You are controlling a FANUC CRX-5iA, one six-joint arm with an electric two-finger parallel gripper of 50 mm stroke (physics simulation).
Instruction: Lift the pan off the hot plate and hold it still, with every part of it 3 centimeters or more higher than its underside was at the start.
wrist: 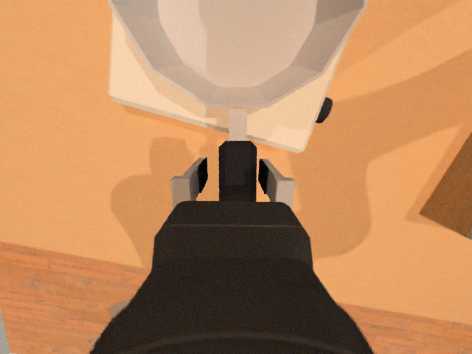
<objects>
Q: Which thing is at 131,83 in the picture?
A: A cream hot plate.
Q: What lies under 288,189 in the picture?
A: The gripper.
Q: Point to a grey pan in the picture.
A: At 231,61
</objects>
